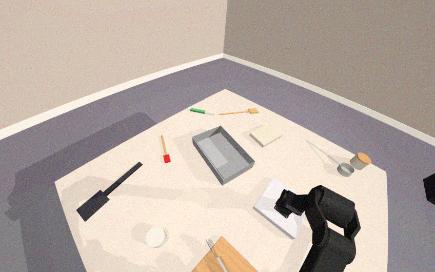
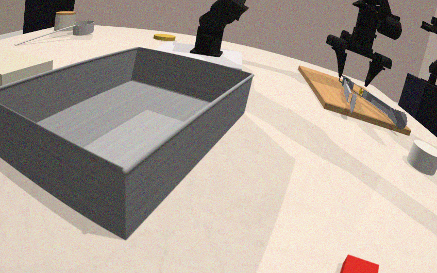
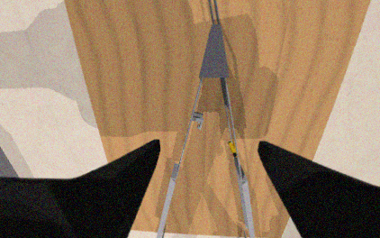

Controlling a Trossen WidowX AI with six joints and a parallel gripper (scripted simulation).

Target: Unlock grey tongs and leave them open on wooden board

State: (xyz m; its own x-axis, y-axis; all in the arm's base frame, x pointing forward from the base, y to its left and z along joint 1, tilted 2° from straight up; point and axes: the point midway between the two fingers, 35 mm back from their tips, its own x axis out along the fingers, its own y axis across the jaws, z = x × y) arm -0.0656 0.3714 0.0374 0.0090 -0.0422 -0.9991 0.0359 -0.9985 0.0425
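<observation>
My gripper tip is 10 mm short of the yellow lock piece, 30 mm to the right of it and 20 mm above it. Also, from my gripper tip: white puck (340 mm ahead, 60 mm to the left, 30 mm below); then yellow disc (190 mm behind, 540 mm to the right, 40 mm below); then wooden board (40 mm below).
</observation>
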